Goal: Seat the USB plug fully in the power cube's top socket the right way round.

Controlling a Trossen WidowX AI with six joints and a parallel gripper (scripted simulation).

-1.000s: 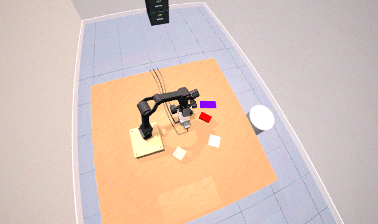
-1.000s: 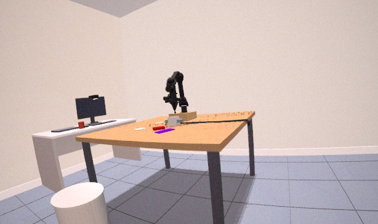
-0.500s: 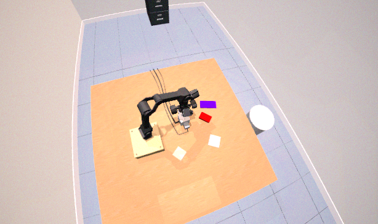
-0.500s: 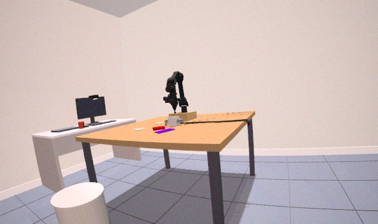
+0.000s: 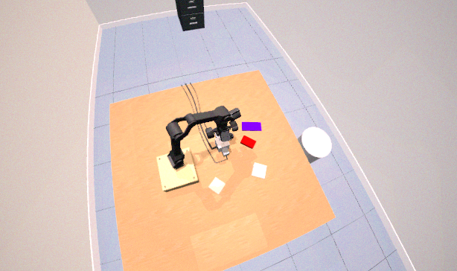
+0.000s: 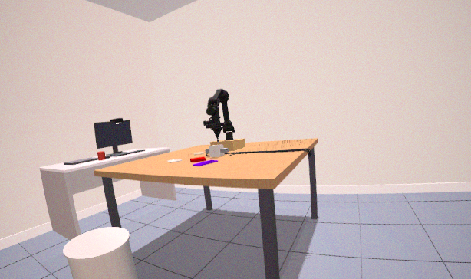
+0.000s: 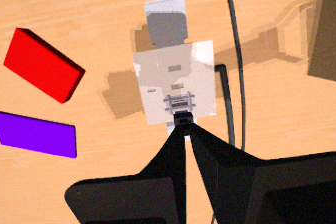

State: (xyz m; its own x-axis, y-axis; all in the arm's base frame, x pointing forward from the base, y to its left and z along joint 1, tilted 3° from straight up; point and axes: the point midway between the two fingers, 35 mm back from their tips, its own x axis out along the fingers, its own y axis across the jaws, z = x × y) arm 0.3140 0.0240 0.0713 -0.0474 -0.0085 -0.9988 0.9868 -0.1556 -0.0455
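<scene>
The dark USB plug is 20 mm below my gripper tip. Also, from my gripper tip: metal socket (60 mm below); purple block (260 mm ahead, 130 mm below, 10 mm to the left); red block (170 mm ahead, 120 mm below, 80 mm to the right).
</scene>
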